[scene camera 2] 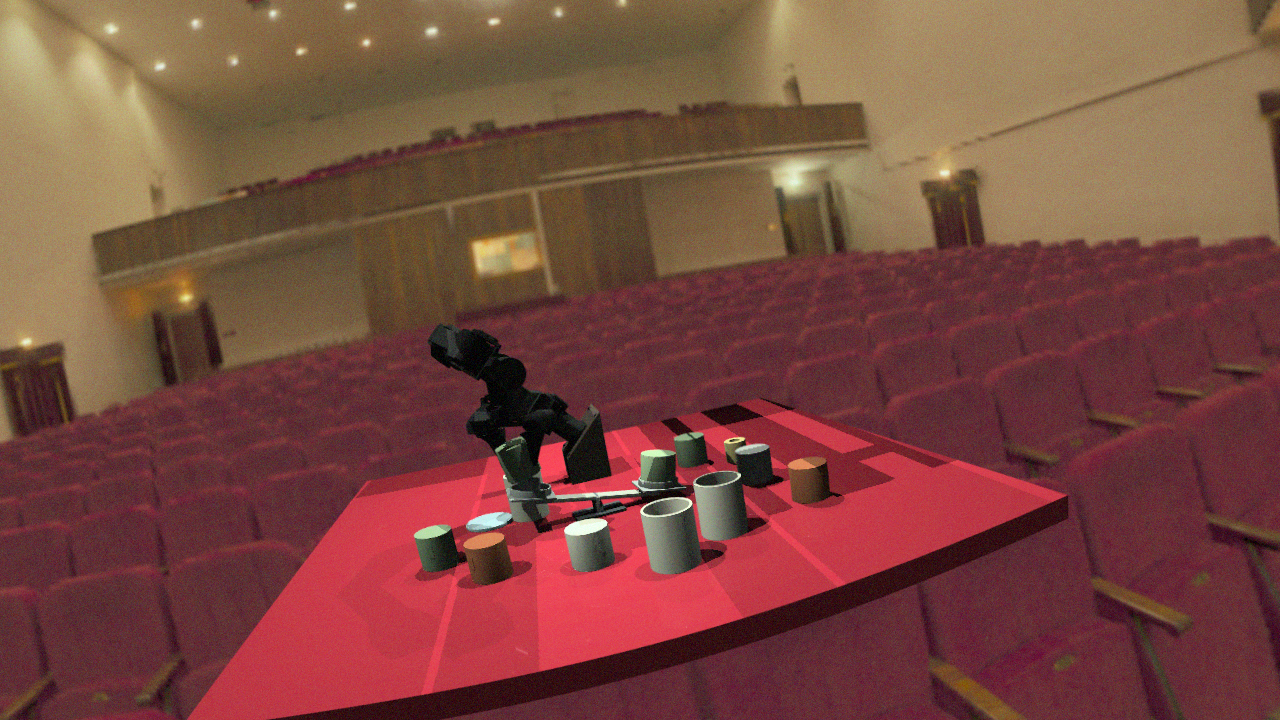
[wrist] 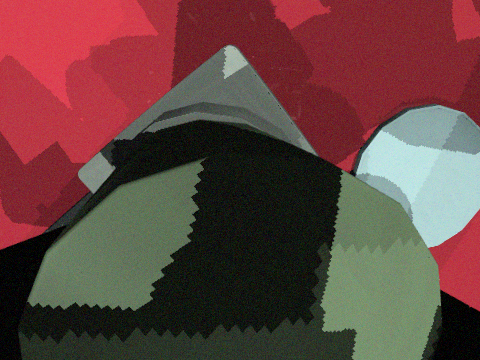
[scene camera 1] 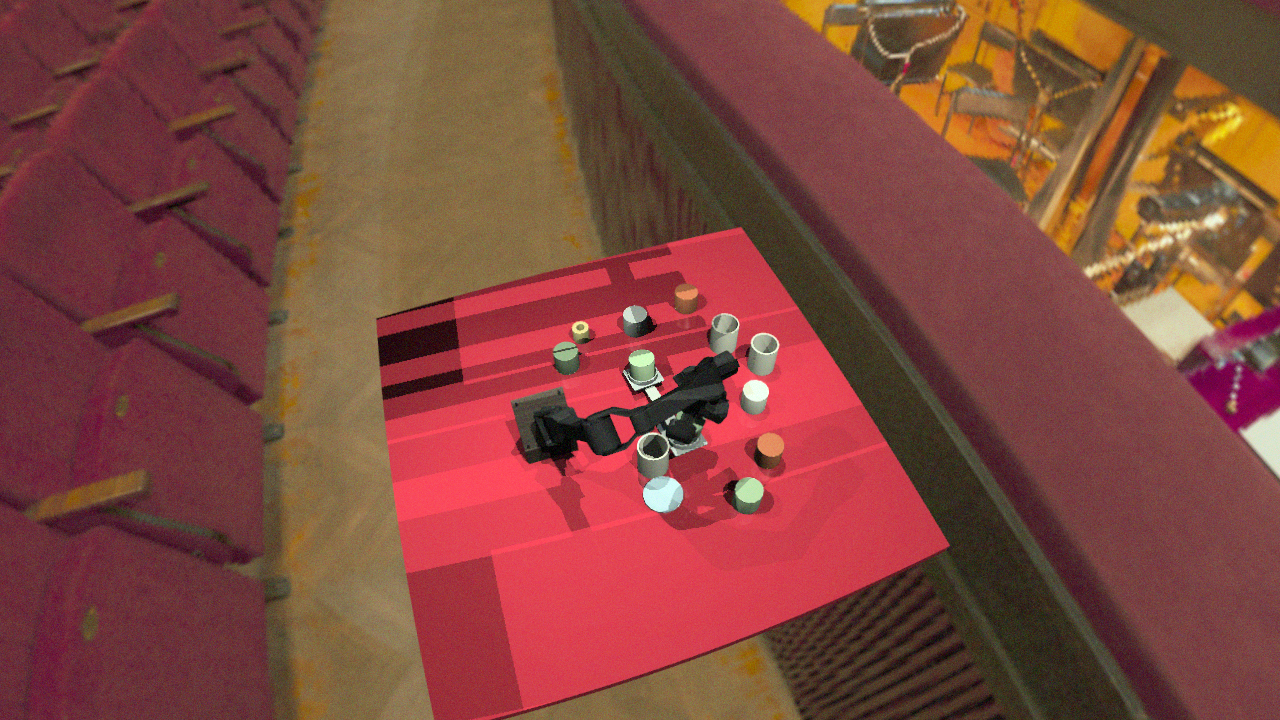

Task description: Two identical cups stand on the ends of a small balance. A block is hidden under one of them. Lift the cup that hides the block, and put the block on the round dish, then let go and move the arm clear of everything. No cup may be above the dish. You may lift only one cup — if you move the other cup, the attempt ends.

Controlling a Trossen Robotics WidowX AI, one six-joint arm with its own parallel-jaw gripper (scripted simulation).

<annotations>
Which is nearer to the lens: the green cup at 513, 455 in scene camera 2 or the grey cup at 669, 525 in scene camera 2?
The grey cup.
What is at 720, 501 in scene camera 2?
A grey cup.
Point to a green cup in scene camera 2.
691, 450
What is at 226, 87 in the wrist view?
A balance.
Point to a balance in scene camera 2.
645, 488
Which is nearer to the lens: the grey cup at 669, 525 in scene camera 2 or the green cup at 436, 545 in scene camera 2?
The grey cup.
</annotations>
